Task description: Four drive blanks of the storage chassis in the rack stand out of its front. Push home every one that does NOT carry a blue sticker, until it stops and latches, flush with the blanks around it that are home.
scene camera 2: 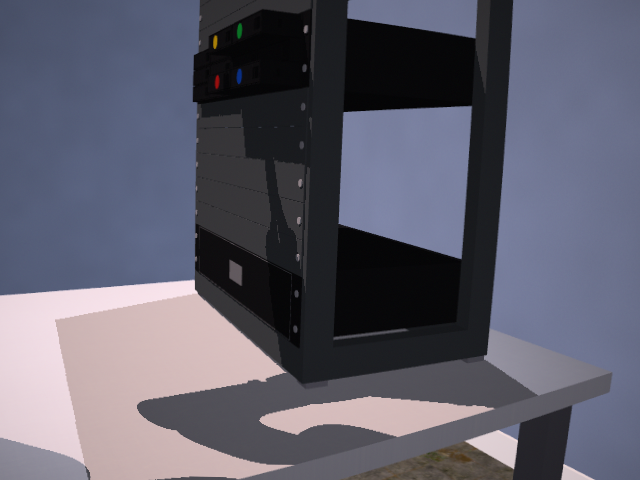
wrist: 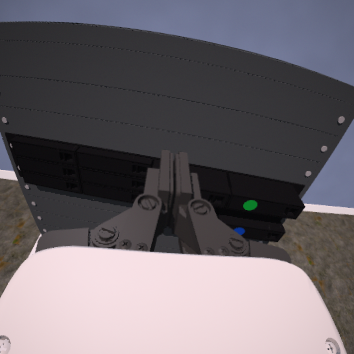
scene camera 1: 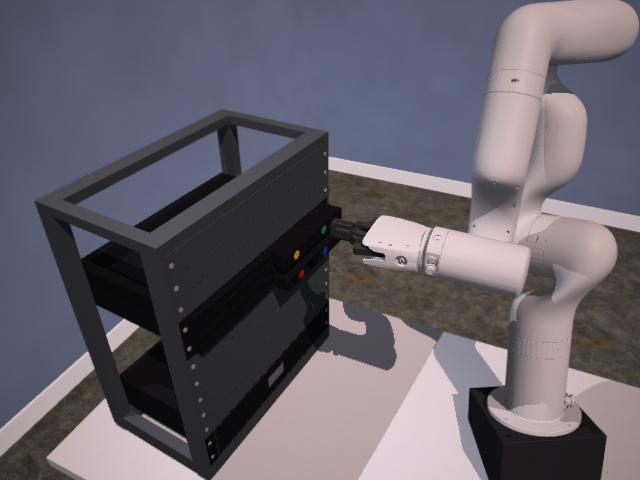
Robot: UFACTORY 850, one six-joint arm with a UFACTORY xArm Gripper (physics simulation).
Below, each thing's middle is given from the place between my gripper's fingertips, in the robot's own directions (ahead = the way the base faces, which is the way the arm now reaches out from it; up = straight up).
My hand is 13 cm short of the yellow-stickered blank (wrist: 211, 181), 10 cm above it and 7 cm to the left of it. The rest, counted from my hand: blue-stickered blank (wrist: 251, 225): 17 cm to the right, 15 cm below, 10 cm ahead; green-stickered blank (scene camera 1: 319, 220): 17 cm to the right, 10 cm below, 10 cm ahead.
